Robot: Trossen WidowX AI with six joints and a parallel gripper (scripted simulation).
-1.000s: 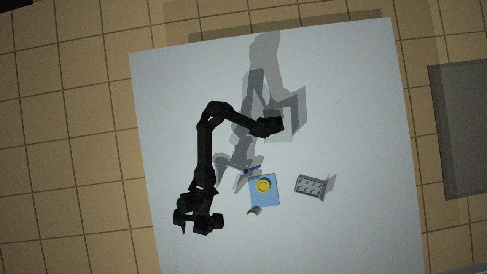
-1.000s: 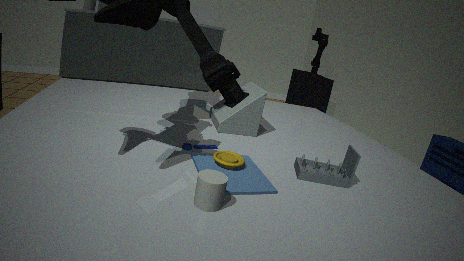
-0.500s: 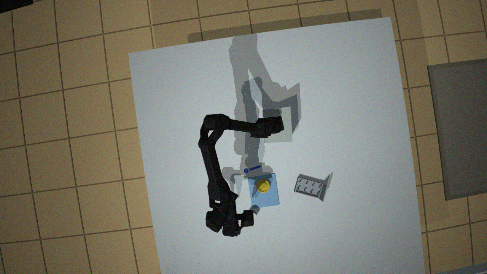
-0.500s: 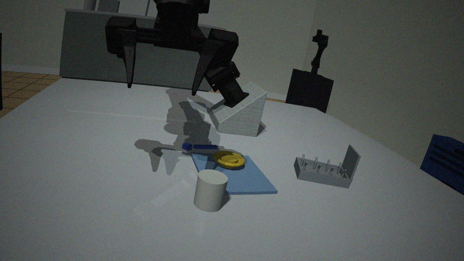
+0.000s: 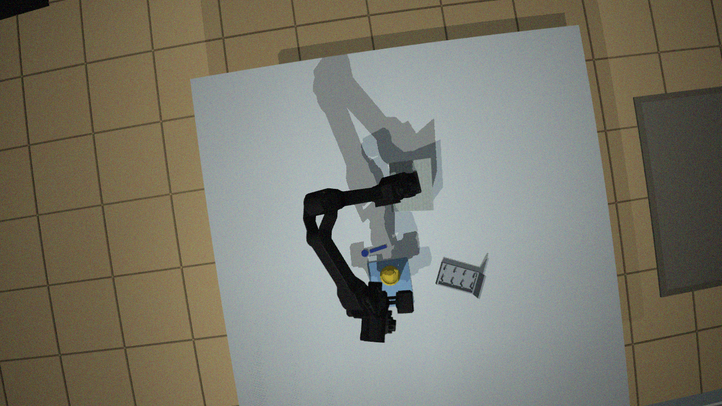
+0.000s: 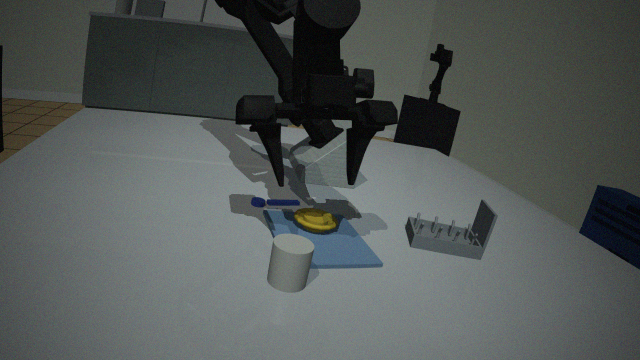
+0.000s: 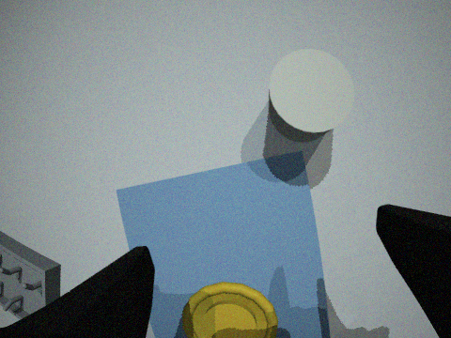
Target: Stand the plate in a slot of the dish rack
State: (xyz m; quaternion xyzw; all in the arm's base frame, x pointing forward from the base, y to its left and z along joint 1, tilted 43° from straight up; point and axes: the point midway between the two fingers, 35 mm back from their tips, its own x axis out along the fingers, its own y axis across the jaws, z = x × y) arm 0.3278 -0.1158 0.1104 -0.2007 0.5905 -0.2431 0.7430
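Now: gripper tip 80 mm above the yellow plate, 70 mm past it and 40 mm to the right of it. From my gripper tip the other things lie so: beige cylinder: 70 mm below, 60 mm ahead, 40 mm to the right; then blue spoon: 160 mm behind, 90 mm below; then light blue mat: 90 mm below, 40 mm to the left, 40 mm behind.
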